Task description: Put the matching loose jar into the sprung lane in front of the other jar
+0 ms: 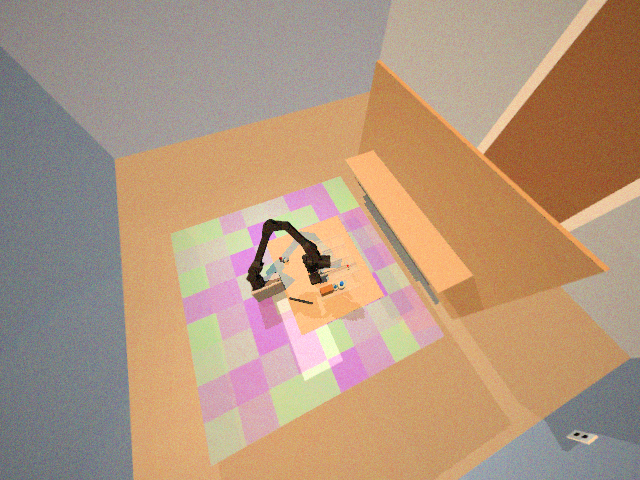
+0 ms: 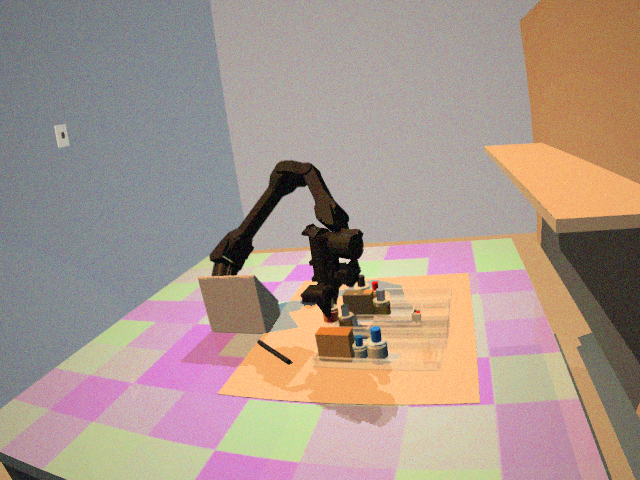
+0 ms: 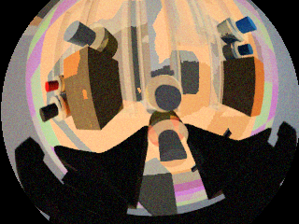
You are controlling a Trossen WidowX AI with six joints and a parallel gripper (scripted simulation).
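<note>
The clear lane rack is 170 mm ahead of my gripper tip, 30 mm below it and 20 mm to the right of it. The rest, counted from my gripper tip: black pen (120 mm to the right, 110 mm behind, 50 mm below).
</note>
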